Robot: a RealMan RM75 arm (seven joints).
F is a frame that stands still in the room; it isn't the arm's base.
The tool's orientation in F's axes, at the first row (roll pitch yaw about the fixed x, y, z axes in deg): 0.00 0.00 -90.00
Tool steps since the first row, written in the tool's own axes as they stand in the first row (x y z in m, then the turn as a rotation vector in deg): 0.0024 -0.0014 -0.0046 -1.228 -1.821 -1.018; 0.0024 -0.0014 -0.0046 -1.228 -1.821 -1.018; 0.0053 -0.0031 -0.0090 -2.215 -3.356 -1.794; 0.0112 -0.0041 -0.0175 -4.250 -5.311 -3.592; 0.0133 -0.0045 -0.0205 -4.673 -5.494 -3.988; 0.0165 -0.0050 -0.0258 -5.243 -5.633 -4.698; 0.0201 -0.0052 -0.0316 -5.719 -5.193 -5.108; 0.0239 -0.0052 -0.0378 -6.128 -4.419 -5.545; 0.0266 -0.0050 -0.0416 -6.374 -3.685 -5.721; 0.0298 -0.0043 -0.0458 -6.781 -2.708 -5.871
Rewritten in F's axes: -0.0014 -0.0024 -0.0046 -1.821 1.228 -1.018; -0.0014 -0.0024 -0.0046 -1.821 1.228 -1.018; -0.0031 -0.0053 -0.0090 -3.356 2.215 -1.794; -0.0041 -0.0112 -0.0175 -5.311 4.250 -3.592; -0.0045 -0.0133 -0.0205 -5.494 4.673 -3.988; -0.0050 -0.0165 -0.0258 -5.633 5.243 -4.698; -0.0052 -0.0201 -0.0316 -5.193 5.719 -5.108; -0.0052 -0.0239 -0.0378 -4.419 6.128 -5.545; -0.0050 -0.0266 -0.0416 -3.685 6.374 -5.721; -0.0043 -0.0298 -0.0458 -2.708 6.781 -5.871
